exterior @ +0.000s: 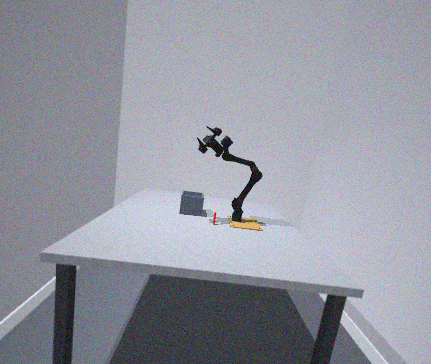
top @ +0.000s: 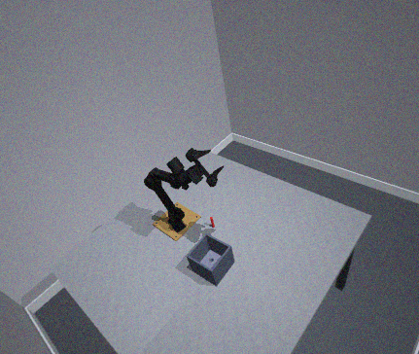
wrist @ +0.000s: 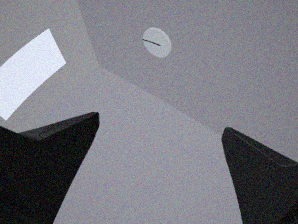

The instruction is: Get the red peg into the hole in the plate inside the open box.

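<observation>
Now: gripper tip 530 mm above the red peg, 150 mm past it and 20 mm to the left of it. Also, from my gripper tip: light grey plate (530 mm below, 190 mm to the right, 40 mm ahead).
</observation>
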